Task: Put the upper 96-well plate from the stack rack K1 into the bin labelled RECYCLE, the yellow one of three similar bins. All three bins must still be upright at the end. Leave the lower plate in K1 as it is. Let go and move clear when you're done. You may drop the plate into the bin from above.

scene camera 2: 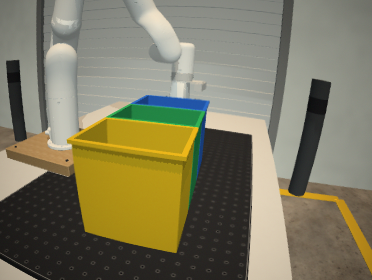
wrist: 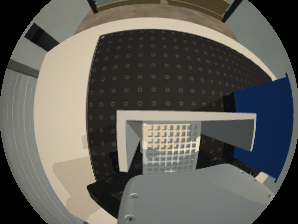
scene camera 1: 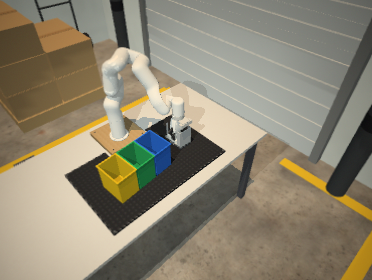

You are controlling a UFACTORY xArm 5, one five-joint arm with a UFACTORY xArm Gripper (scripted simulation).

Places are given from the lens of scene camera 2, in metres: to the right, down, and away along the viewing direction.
yellow bin [scene camera 2: 133,178]: -0.07, 0.05, 0.34
green bin [scene camera 2: 184,117]: 0.00, -0.05, 0.56
blue bin [scene camera 2: 193,104]: 0.02, -0.10, 0.68
The marked spots on the green bin and the blue bin are 0.13 m apart.
